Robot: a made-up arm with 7 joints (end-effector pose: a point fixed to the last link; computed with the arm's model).
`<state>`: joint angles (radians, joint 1 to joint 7).
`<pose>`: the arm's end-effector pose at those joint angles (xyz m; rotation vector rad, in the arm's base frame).
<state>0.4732 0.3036 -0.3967 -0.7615 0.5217 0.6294 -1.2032</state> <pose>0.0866 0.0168 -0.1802 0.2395 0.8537 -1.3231</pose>
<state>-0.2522 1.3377 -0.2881 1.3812 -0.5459 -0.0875 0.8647</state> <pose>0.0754 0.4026 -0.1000 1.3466 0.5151 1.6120</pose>
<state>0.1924 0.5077 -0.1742 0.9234 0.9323 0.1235 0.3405</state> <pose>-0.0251 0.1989 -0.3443 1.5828 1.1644 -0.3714</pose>
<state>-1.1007 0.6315 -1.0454 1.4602 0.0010 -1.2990 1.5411</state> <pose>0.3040 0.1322 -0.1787 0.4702 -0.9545 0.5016</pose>
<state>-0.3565 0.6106 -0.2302 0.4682 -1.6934 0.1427 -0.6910</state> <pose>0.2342 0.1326 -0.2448 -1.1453 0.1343 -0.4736</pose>
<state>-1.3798 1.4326 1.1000 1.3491 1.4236 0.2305 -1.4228</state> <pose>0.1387 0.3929 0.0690 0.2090 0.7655 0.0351</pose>
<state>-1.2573 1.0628 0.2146 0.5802 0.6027 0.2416 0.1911</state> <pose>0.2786 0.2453 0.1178 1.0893 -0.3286 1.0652</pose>
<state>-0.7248 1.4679 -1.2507 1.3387 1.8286 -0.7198 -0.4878</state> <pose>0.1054 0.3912 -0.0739 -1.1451 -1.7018 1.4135</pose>
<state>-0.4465 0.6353 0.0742 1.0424 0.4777 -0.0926 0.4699</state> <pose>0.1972 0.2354 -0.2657 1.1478 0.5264 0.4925</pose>
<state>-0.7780 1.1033 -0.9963 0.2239 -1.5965 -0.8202 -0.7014</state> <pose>0.2744 0.1228 -0.1406 -0.2254 -0.3642 -0.8641</pose>
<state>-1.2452 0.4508 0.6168 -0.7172 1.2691 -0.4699 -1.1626</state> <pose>0.1280 0.0865 0.1384 1.9112 -0.4511 0.5899</pose>
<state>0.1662 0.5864 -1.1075 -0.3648 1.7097 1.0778 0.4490</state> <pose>0.0435 -0.0278 -0.2225 1.8299 -0.3929 0.1093</pose>
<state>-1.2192 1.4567 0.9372 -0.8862 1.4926 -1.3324 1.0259</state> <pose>0.0242 0.0673 0.1516 -1.5567 1.4318 -0.1550</pose>
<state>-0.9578 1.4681 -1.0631 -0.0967 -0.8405 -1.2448 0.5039</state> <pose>0.2373 0.1068 -0.0436 0.0458 -0.9416 -0.4271</pose>
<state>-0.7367 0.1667 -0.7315 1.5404 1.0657 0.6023 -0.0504</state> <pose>0.2028 0.0855 -0.3297 2.1034 1.1582 -0.4756</pose>
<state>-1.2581 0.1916 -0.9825 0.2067 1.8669 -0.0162 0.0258</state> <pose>0.2501 -0.1807 -0.0642 2.2404 -1.6555 -0.1133</pose>
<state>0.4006 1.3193 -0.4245 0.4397 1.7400 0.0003 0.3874</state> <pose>0.0358 0.2988 -0.2165 2.5711 0.1422 -1.6121</pose>
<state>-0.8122 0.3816 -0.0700 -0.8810 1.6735 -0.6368 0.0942</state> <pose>0.1583 -0.0234 0.0430 1.9086 -1.9025 0.4737</pose>
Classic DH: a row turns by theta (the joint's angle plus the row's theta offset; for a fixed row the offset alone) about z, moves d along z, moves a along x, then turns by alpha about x. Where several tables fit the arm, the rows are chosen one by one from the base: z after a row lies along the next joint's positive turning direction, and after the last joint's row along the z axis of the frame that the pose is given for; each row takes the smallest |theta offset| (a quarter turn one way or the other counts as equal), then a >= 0, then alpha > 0; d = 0 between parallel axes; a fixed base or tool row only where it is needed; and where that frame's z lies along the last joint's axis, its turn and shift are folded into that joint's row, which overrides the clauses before.
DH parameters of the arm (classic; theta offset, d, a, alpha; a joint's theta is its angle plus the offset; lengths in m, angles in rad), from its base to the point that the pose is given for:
base (fixed): -0.071 0 0 -1.3004
joint 1: -1.3111 0.0264 -0.0096 -1.5708
joint 2: 1.2915 0.0005 -0.005 1.5708
joint 3: 1.5708 -0.1801 0.0182 -1.5708
joint 4: 1.5708 0.003 0.0138 1.5708
joint 5: 0 0.1677 0.0001 -1.5708
joint 6: -1.5708 0 0.0454 1.5708
joint 7: 0 0.0002 0 0

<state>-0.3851 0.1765 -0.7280 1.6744 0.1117 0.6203 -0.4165</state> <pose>0.0308 0.1269 -0.3705 0.7021 2.2597 -0.4514</pose>
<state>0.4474 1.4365 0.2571 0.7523 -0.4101 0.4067 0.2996</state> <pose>0.0667 0.3899 -0.0787 1.2344 1.1284 1.0390</pose>
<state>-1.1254 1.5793 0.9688 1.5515 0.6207 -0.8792 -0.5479</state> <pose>0.1158 0.3817 0.0782 1.0191 -0.2888 0.5260</pose>
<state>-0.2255 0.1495 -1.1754 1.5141 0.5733 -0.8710 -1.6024</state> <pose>-0.0070 0.0393 -0.3800 -0.0808 -1.1081 2.6561</pose>
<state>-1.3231 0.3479 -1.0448 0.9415 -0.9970 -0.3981 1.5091</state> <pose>0.3603 -0.0505 -0.1151 -0.0337 -0.1955 0.9631</pose>
